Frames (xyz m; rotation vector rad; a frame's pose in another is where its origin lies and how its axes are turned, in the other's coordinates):
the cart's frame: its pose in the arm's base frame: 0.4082 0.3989 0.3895 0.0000 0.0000 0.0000
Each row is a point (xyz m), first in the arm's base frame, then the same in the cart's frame.
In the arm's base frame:
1: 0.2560 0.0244 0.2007
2: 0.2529 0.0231 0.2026
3: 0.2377 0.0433 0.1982
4: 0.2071 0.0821 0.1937
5: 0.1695 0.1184 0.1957
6: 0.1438 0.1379 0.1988
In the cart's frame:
1: -0.1522 -0.3745 -0.1888
2: -0.1553 -0.3758 -0.1869
3: -0.1705 -0.3556 -0.1913
4: -0.2011 -0.3168 -0.1958
5: -0.2387 -0.2805 -0.1938
6: -0.2644 -0.2610 -0.1907

